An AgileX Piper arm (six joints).
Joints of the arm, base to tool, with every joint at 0 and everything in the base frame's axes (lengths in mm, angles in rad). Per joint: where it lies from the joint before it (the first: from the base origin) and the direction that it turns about. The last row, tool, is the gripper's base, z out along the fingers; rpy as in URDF.
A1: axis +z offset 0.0 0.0 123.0
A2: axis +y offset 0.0 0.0 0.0
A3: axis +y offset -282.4 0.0 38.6
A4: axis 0.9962 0 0.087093 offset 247.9 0.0 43.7
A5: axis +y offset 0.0 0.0 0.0
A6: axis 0.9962 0 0.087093 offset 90.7 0.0 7.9
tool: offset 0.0 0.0 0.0 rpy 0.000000 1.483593 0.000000
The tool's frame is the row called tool.
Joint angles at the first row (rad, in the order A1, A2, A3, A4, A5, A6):
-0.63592 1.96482 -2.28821 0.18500 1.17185 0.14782
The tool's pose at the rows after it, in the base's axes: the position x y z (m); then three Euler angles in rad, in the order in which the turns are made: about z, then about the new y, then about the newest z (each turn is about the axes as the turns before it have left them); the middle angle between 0 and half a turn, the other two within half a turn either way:
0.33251, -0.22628, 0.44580, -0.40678, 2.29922, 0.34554
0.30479, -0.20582, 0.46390, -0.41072, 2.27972, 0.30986
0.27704, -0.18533, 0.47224, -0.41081, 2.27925, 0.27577
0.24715, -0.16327, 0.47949, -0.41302, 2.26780, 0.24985
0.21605, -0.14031, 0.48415, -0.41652, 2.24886, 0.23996
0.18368, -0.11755, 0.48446, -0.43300, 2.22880, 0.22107
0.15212, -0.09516, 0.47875, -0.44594, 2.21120, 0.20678
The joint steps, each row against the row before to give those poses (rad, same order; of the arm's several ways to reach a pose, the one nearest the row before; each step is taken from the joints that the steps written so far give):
0.00001 -0.10980 0.09633 -0.00001 0.00001 -0.02887
-0.00001 -0.12424 0.10424 0.00001 -0.00001 -0.02971
0.00001 -0.12437 0.12387 -0.00001 0.00001 -0.03393
-0.00002 -0.12827 0.11652 0.00002 0.00001 -0.02252
0.00001 -0.13069 0.11130 -0.00001 -0.00003 -0.00438
0.00000 -0.13440 0.11181 -0.01108 -0.00001 -0.00066
0.00000 -0.13582 0.11630 -0.00885 0.00003 0.00001

